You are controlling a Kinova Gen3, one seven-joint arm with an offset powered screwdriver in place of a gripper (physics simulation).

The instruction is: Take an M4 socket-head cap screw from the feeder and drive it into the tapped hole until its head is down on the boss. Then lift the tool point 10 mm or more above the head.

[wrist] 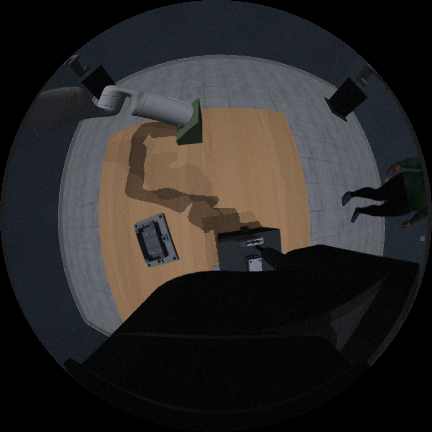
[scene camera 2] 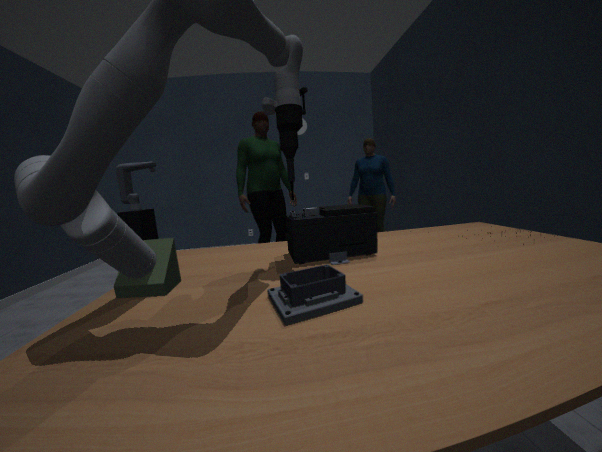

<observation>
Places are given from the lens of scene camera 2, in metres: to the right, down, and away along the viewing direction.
black screw feeder [scene camera 2: 309, 243]: 0.03, 0.06, 0.69
grey base plate [scene camera 2: 300, 313]: 0.00, 0.16, 0.40
The marked spots on the black screw feeder and the grey base plate are 0.32 m apart.
</observation>
